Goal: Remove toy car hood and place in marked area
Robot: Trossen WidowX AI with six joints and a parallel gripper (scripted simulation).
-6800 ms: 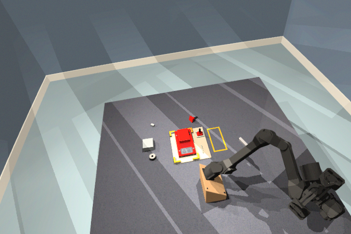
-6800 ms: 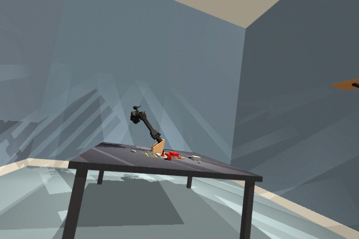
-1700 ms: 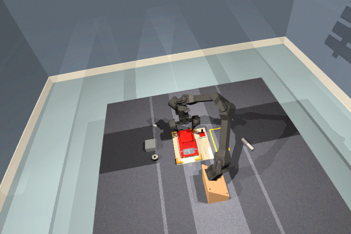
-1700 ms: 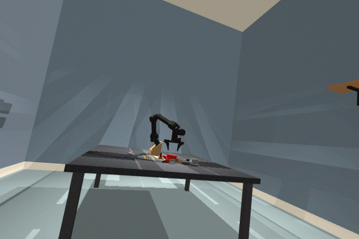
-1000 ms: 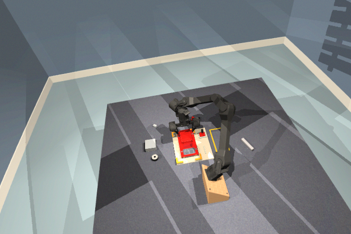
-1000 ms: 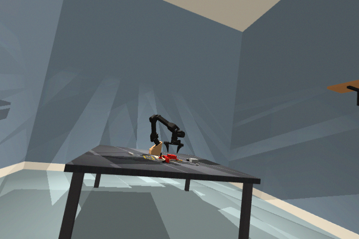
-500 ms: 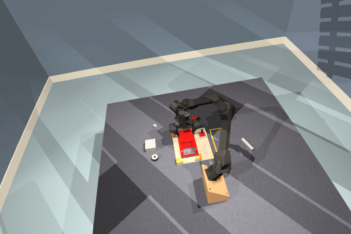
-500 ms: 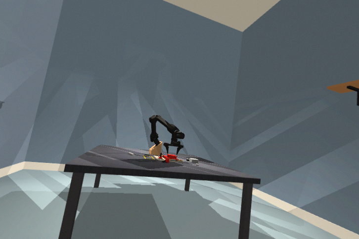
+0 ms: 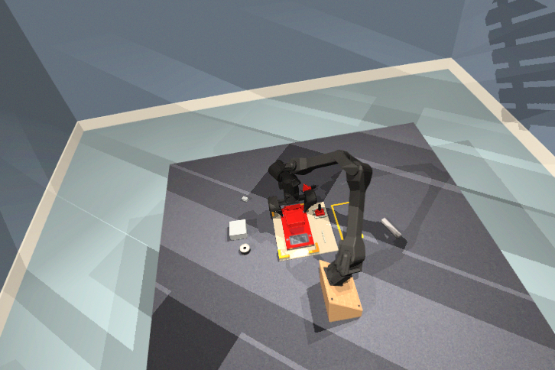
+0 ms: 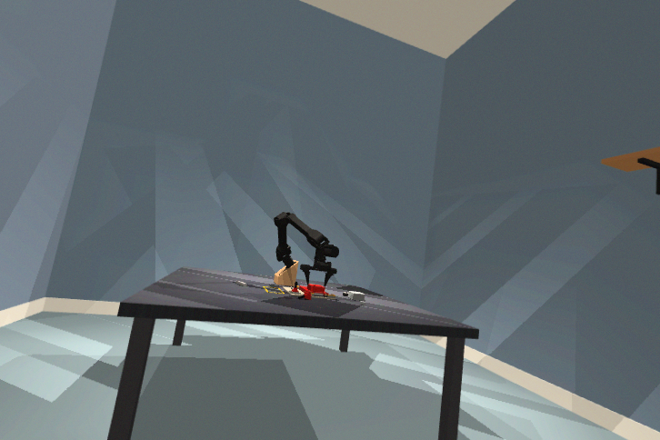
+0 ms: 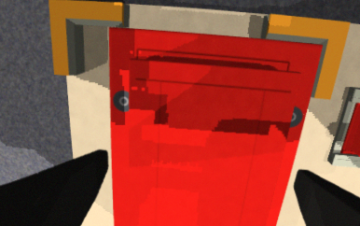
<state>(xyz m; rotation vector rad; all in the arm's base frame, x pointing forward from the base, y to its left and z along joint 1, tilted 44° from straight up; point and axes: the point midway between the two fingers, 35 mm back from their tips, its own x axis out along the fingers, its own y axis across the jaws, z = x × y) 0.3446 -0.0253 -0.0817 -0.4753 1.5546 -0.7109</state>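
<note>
My gripper tip is now 1 cm above the hood. Also, from my gripper tip: white block (23 cm to the left, 3 cm below, 2 cm ahead); then white bar (35 cm to the right, 16 cm behind, 4 cm below).
</note>
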